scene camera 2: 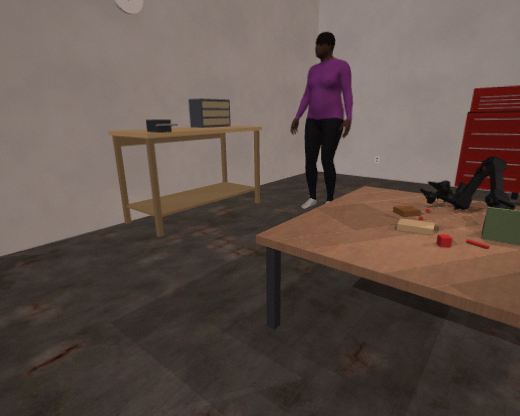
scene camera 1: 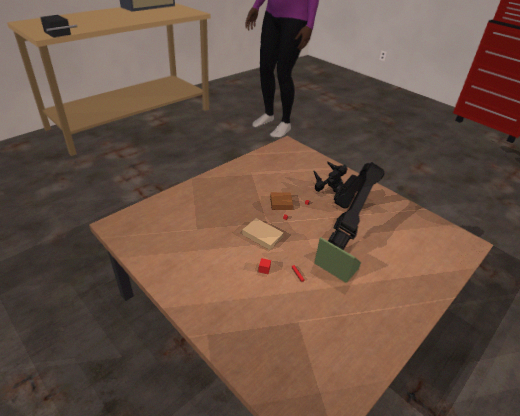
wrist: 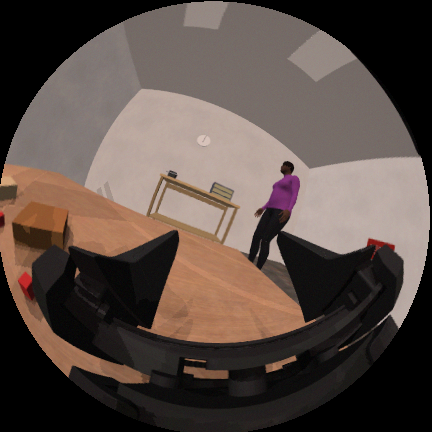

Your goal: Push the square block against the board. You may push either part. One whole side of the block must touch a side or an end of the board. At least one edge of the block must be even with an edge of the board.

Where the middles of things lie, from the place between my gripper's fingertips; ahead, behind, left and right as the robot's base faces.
Labels:
I see the brown square block [wrist: 38, 225] 5 cm ahead of my hand, 26 cm to the left of it and 10 cm below it. The rest, counted from my hand: pale tan board [scene camera 1: 267, 236] 3 cm behind, 51 cm to the left, 10 cm below.

